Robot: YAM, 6 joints.
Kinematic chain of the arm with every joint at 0, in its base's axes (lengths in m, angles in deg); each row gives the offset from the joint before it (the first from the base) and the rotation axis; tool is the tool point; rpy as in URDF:
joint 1: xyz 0 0 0.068 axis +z
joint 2: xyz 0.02 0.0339 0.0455 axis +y
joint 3: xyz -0.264 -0.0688 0 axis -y
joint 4: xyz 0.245 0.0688 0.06 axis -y
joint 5: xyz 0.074 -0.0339 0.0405 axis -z
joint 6: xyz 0.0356 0 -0.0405 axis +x
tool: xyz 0 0 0 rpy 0 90 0
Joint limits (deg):
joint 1: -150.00..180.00
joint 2: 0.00..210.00
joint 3: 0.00..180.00
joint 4: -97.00..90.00
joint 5: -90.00..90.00
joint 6: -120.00..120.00
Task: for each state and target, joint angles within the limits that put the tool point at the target. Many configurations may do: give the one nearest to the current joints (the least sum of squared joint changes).
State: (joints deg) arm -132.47 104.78 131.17 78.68 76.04 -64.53
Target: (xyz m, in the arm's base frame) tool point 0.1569 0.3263 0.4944
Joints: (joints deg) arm -121.17 55.80 170.65 90.00 76.64 -64.53
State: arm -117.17 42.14 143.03 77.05 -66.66 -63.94
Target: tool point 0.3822 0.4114 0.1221
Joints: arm -129.75 4.30 159.46 65.32 -59.82 -63.94
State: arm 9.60 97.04 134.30 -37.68 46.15 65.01
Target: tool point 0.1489 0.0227 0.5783
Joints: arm 18.52 71.37 120.57 -55.04 46.40 65.01
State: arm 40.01 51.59 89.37 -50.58 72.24 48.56
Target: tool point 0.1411 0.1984 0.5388
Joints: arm 62.30 79.25 109.03 -34.90 66.79 48.56
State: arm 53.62 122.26 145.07 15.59 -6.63 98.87
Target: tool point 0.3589 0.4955 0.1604
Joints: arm 53.71 153.86 129.82 11.14 -6.45 98.87
